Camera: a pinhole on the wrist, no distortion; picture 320 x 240 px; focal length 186.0 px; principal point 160.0 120.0 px. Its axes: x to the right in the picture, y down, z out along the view. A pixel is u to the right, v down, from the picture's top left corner.
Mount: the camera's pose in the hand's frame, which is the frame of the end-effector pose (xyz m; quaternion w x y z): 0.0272 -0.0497 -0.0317 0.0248 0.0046 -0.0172 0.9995
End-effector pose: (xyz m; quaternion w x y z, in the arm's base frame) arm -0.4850 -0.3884 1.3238 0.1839 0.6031 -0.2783 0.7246
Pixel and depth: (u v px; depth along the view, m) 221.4 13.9 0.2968
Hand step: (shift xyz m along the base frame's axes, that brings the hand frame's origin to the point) 0.1533 -0.2542 -0.0470
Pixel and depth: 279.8 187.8 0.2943
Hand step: 0.3298 -0.0290 -0.1018
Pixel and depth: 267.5 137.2 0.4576
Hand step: 0.4346 -0.1769 -0.1622
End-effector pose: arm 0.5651 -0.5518 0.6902 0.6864 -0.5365 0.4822 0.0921
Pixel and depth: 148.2 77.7 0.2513
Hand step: 0.1509 0.1629 -0.0442
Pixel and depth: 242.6 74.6 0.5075
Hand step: 0.1308 0.4986 0.0793
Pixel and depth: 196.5 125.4 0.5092
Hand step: 0.2829 0.3898 0.0831
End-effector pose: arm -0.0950 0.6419 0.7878 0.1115 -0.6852 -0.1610 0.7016
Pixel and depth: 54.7 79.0 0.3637
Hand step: -0.3397 0.0592 -0.2218
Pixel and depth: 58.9 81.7 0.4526
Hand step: -0.4294 0.0610 -0.2623
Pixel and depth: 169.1 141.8 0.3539
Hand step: -0.3268 0.0753 0.0318
